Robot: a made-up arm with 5 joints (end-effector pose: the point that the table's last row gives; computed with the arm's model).
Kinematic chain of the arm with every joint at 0, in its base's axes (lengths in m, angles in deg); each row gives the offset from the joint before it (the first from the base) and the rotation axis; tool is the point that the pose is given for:
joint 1: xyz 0 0 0.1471 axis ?
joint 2: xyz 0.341 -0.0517 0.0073 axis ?
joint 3: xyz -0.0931 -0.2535 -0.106 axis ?
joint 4: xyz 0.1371 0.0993 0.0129 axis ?
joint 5: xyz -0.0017 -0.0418 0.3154 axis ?
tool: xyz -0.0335 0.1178 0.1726
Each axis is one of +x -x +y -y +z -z.
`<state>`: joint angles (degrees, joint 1 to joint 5).
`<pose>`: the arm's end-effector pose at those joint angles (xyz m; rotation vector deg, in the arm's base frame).
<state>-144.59 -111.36 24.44 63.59 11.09</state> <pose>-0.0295 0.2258 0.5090 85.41 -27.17 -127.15</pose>
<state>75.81 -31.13 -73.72 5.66 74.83</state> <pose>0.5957 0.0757 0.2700 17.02 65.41 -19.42</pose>
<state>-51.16 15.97 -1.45 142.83 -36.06</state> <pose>0.5334 0.0313 0.6009 33.14 46.35 111.10</pose>
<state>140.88 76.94 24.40 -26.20 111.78</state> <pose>0.5890 0.3752 0.0641 3.86 -70.04 -128.67</pose>
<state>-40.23 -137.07 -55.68 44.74 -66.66</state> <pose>0.3874 -0.0778 0.0326 83.35 125.59 -50.47</pose>
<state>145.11 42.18 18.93 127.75 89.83</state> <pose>0.4514 0.0243 -0.2464 30.82 -102.80 84.16</pose>
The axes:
joint 1: +x
joint 2: +y
joint 3: +x
joint 4: +z
joint 5: +y

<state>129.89 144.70 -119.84 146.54 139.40</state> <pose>0.2521 -0.1406 -0.1925 114.68 118.71 52.71</pose>
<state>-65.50 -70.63 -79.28 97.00 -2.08</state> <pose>0.3899 0.0463 -0.0458 -149.42 31.43 24.74</pose>
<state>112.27 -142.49 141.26 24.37 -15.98</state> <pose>0.6333 0.0050 -0.6224 -12.40 133.63 -26.65</pose>
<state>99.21 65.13 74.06 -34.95 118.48</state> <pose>0.4655 0.2674 -0.3685 -32.66 -60.47 -79.99</pose>
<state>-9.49 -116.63 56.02 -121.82 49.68</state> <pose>0.2043 -0.7004 0.2605 96.68 15.16 16.36</pose>
